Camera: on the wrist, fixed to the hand. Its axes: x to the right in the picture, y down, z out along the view.
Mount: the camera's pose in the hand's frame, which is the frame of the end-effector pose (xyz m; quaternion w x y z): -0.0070 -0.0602 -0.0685 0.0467 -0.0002 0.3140 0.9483
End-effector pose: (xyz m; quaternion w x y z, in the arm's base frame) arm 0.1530 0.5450 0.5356 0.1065 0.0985 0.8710 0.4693
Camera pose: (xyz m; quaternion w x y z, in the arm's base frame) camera 0.1364 0.4560 0.5225 0.7135 -0.6832 0.0194 -0.1540
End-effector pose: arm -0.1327 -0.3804 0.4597 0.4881 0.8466 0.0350 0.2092
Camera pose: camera -0.1569 -0.2953 0.4367 0.1864 -0.0069 0.6480 -0.7385
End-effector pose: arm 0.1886 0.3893 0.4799 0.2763 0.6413 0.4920 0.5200
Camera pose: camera 0.1038 0.3940 0.4460 0.6345 -0.3332 0.4985 -0.4877
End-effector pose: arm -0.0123 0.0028 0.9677 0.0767 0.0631 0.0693 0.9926
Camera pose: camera -0.0061 0.0518 0.8907 0.9595 0.2430 0.0327 -0.1389
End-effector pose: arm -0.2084 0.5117 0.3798 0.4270 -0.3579 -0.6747 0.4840
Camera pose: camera -0.1467 0.5127 0.4473 0.2273 0.8086 -0.4419 -0.3150
